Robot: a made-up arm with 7 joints.
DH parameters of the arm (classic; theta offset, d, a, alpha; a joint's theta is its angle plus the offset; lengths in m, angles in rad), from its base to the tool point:
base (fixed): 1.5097 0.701 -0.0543 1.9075
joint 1: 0 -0.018 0.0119 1.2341
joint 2: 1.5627 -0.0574 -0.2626 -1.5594
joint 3: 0 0.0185 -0.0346 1.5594
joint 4: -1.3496 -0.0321 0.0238 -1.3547
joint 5: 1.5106 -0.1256 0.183 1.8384
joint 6: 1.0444 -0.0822 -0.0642 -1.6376
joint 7: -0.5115 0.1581 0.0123 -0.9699
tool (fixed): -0.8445 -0.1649 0 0
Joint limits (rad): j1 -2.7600..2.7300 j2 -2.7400..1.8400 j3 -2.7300..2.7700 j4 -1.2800..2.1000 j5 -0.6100..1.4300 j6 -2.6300..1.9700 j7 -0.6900..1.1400
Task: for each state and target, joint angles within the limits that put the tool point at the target. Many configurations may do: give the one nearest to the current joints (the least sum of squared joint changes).
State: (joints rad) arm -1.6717 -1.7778 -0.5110 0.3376 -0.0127 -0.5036 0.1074
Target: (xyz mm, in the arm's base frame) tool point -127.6 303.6 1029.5
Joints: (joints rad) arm -2.0127 -1.4194 -0.3827 0.2072 -0.0027 0.1074 -0.2161
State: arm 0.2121 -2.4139 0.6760 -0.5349 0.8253 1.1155 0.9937
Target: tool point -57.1 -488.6 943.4
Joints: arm -0.1645 -1.4144 0.3461 -0.2713 0.5479 1.0265 0.9769
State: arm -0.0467 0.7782 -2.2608 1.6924 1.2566 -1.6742 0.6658
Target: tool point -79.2 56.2 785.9
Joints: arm -0.2576 0.5575 -2.0190 1.7136 1.4300 -1.4348 0.2954
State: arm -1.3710 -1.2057 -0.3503 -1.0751 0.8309 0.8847 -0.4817
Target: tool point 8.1 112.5 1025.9
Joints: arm -1.3891 -0.6575 -0.9090 -1.2800 0.8792 0.5726 0.2374
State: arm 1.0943 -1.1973 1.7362 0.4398 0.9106 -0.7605 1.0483
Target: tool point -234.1 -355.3 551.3
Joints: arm 0.2092 -1.0734 1.8310 0.4725 0.9806 -0.5949 0.7582
